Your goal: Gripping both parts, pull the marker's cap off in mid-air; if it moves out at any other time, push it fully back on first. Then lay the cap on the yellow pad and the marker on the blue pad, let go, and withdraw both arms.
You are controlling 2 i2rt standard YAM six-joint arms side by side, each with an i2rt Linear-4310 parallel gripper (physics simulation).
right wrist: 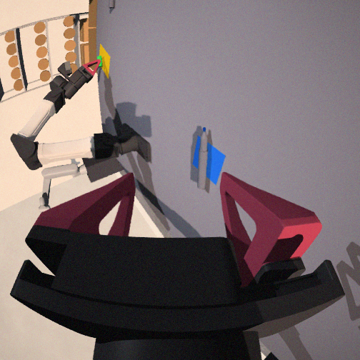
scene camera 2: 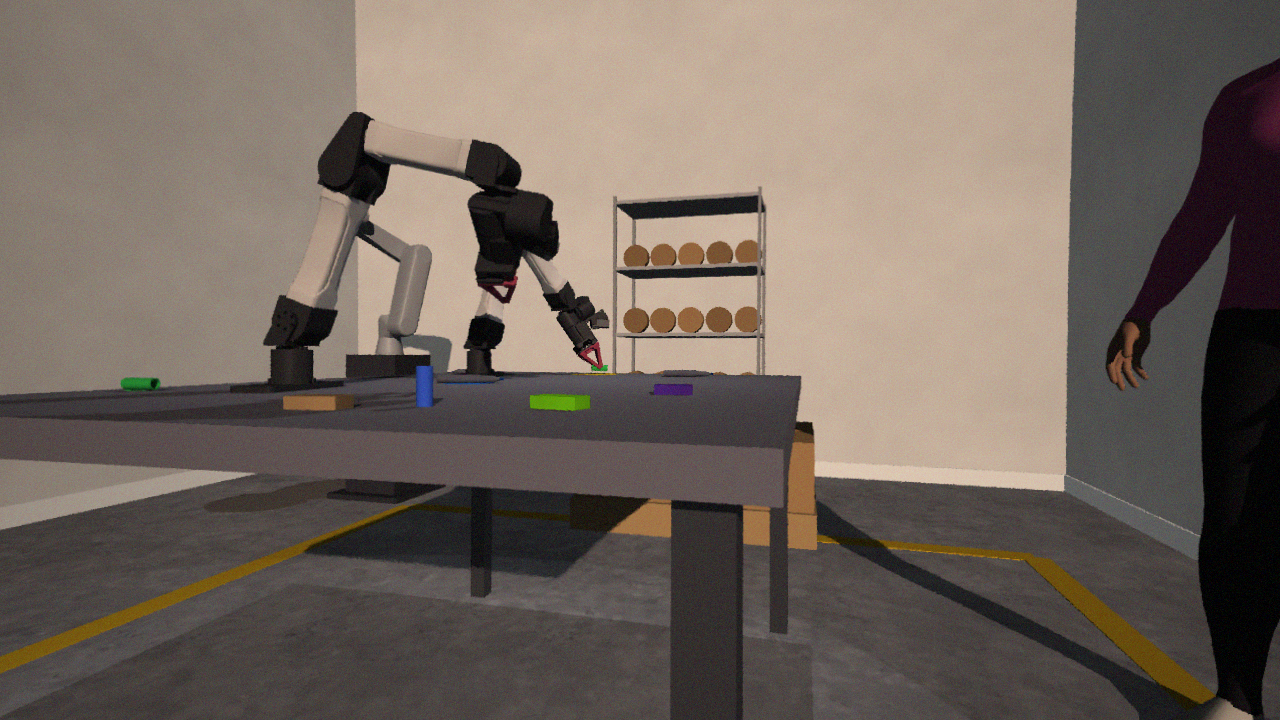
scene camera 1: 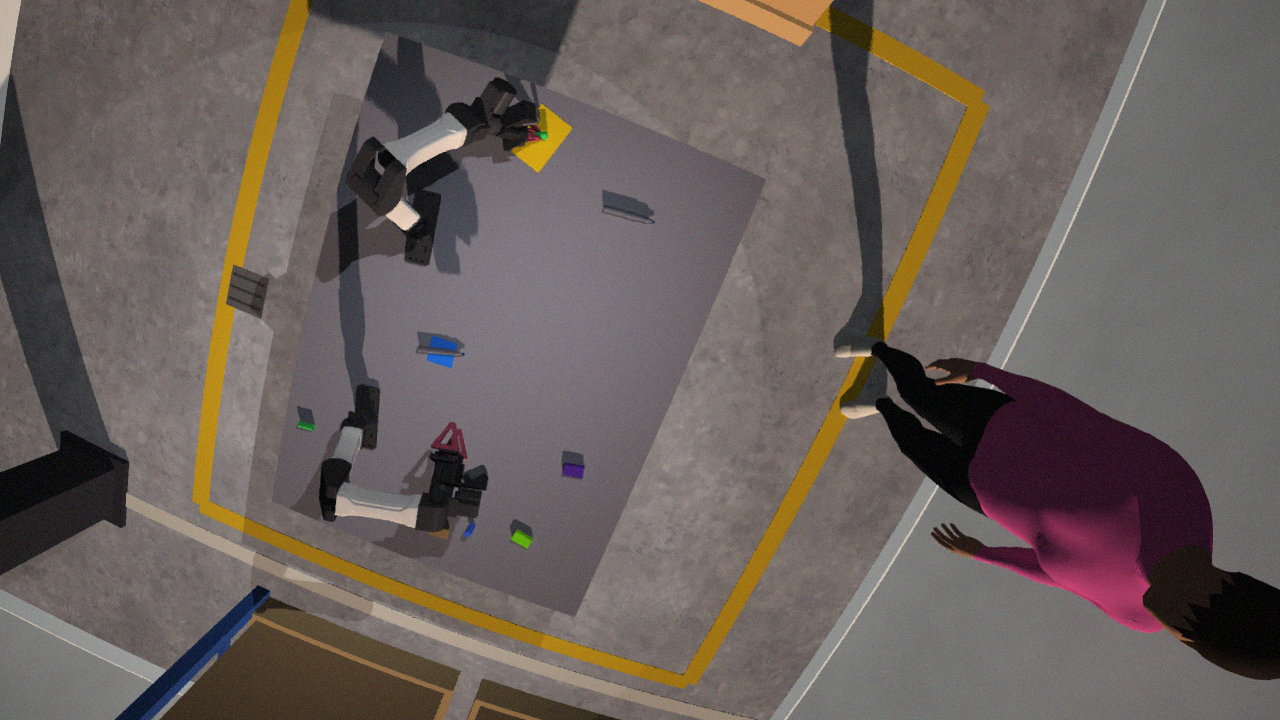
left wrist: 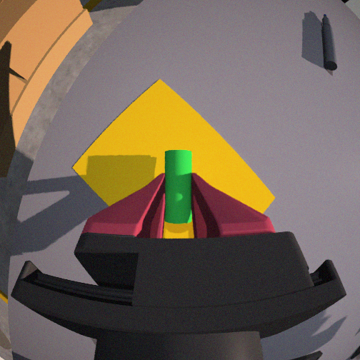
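Where they show: left gripper, between the fingertips: (scene camera 2: 600, 368) (scene camera 1: 539, 135); right gripper, between the fingertips: (scene camera 2: 508, 290) (scene camera 1: 456, 426); left arm's base, origin of its link: (scene camera 1: 423, 227); right arm's base, origin of its link: (scene camera 2: 292, 389) (scene camera 1: 367, 416).
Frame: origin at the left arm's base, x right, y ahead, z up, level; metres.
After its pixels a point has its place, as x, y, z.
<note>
The green cap (scene camera 1: 542, 136) @(-0.302, 0.278, 0.027) (scene camera 2: 598, 368) (left wrist: 178, 200) (right wrist: 100, 61) is pinched between the fingertips of my left gripper (left wrist: 177, 180), low over the yellow pad (scene camera 1: 540, 158) @(-0.250, 0.280, 0.000) (left wrist: 150, 120) (right wrist: 106, 66). Whether the cap touches the pad I cannot tell. The grey marker (scene camera 1: 438, 350) @(0.326, 0.108, 0.017) (right wrist: 203, 160), uncapped with a blue tip, lies across the blue pad (scene camera 1: 442, 361) @(0.360, 0.119, 0.000) (right wrist: 217, 165); its ends reach past the pad's edges. My right gripper (right wrist: 177, 179) is open and empty, raised well above the table, away from the marker.
Another grey marker-like object (scene camera 1: 628, 213) @(-0.163, 0.542, 0.018) (left wrist: 328, 42) lies right of the yellow pad in scene camera 1. A purple block (scene camera 1: 572, 470) @(0.589, 0.557, 0.015), a lime block (scene camera 1: 520, 539) @(0.868, 0.446, 0.015), a blue cylinder (scene camera 2: 424, 385) @(0.881, 0.290, 0.025), a tan block (scene camera 2: 318, 402) @(0.935, 0.195, 0.008) and a green cylinder (scene camera 2: 140, 383) @(0.681, -0.279, 0.012) are on the table.
</note>
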